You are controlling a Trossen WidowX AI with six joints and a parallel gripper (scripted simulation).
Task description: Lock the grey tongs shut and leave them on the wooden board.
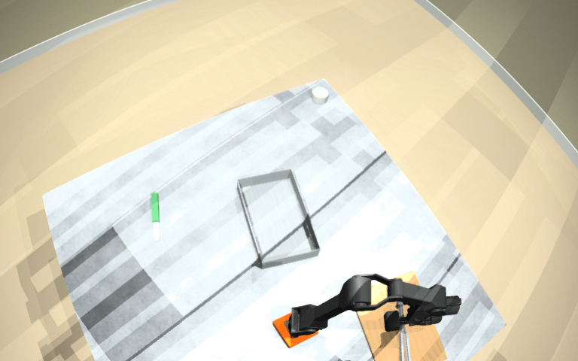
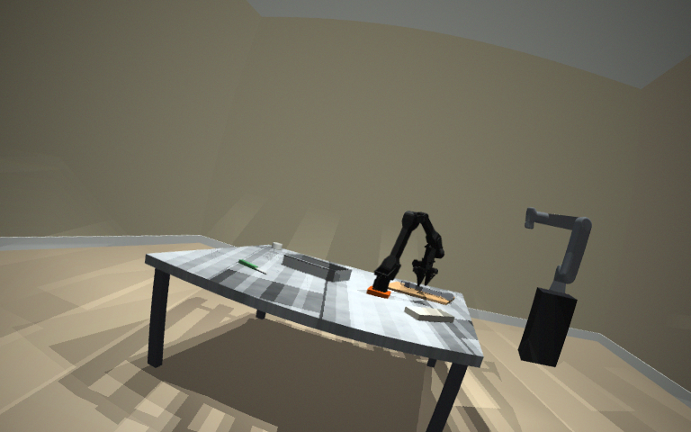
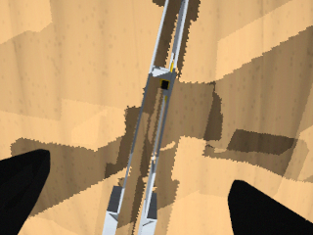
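My gripper tip is 4 cm above the wooden board. Round my gripper tip: green-handled tool 65 cm ahead, 58 cm to the left, 4 cm below; pale flat block 50 cm to the left, 12 cm behind, 3 cm below; grey roasting tin 52 cm ahead, 20 cm to the left, 2 cm below.
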